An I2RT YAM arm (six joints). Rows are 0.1 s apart.
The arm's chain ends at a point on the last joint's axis. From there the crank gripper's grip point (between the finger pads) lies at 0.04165 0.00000 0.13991 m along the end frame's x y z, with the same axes.
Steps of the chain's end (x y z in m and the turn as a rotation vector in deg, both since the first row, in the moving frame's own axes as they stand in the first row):
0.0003, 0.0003, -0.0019, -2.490, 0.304, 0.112
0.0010, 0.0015, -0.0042, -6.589, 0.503, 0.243
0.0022, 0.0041, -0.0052, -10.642, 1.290, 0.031
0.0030, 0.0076, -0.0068, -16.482, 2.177, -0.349
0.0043, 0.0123, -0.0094, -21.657, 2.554, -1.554
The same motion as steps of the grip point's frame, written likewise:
0.0010, 0.0065, -0.0023, -2.490, 0.304, 0.112
0.0022, 0.0177, -0.0055, -6.589, 0.503, 0.243
0.0053, 0.0299, -0.0086, -10.642, 1.290, 0.031
0.0083, 0.0468, -0.0142, -16.482, 2.177, -0.349
0.0110, 0.0624, -0.0210, -21.657, 2.554, -1.554

